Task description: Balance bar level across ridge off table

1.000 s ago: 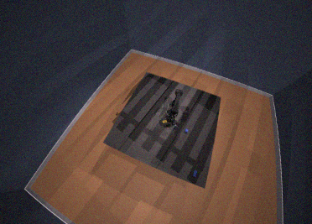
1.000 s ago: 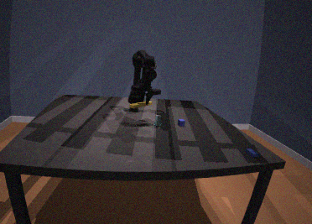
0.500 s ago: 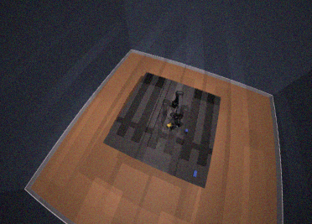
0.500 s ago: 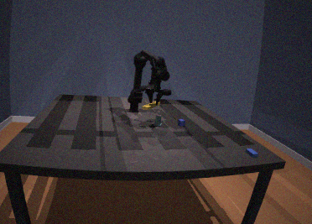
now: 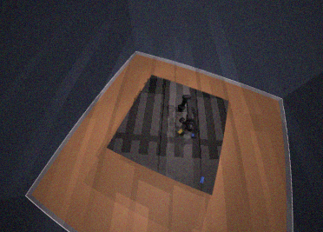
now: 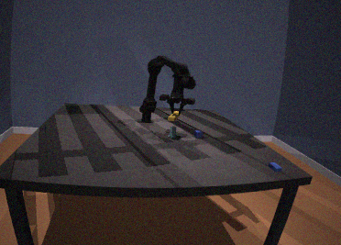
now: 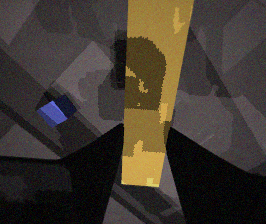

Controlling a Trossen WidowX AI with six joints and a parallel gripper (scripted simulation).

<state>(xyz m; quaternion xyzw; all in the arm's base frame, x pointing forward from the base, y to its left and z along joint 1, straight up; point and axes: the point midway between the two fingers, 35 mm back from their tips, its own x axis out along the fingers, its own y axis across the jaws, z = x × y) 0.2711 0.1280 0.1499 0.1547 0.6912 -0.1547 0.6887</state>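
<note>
Right now the blue cube is 3 cm ahead of my gripper tip, 13 cm to the left of it and 10 cm below it. Round my gripper tip: yellow bar 3 cm ahead, 1 cm to the right.
</note>
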